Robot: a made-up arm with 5 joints.
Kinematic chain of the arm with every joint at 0, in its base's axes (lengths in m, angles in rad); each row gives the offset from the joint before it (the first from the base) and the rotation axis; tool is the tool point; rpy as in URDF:
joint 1: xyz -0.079 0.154 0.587 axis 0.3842 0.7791 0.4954
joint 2: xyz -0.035 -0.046 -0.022 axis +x
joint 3: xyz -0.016 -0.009 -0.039 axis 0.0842 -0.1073 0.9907
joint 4: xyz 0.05 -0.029 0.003 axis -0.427 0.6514 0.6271
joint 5: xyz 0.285 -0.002 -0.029 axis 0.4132 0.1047 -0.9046
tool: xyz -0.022 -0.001 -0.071 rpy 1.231 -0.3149 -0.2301
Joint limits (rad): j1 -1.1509..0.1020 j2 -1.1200..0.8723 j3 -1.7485..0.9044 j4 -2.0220..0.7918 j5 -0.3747..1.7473
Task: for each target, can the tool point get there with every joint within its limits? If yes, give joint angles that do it. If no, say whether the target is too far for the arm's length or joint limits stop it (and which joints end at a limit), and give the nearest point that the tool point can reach.
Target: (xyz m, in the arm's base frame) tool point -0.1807 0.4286 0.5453
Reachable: no: joint limits stop it (at a limit: joint 1, joint 3, joint 4) | nearest point -0.0721 0.4476 0.5357 | short by 0.111 m
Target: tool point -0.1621 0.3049 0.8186
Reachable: no: joint limits stop it (at a limit: joint 1, joint 2, joint 5) | nearest point -0.2204 0.2096 0.8759 | short by 0.126 m
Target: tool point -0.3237 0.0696 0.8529
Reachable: yes | joints -0.7213 -0.8627 -0.9449 -1.1125 1.5446
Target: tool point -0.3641 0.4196 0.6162
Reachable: no: joint limits stop it (at a limit: joint 1, joint 2, joint 5) | nearest point -0.4026 0.3390 0.5931 | short by 0.092 m
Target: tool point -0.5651 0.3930 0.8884
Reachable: no: too far | nearest point -0.3982 0.2613 0.7473 | short by 0.255 m
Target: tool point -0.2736 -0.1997 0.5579
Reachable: yes | joints -0.7925 -0.2138 -1.5264 -0.1198 0.5239
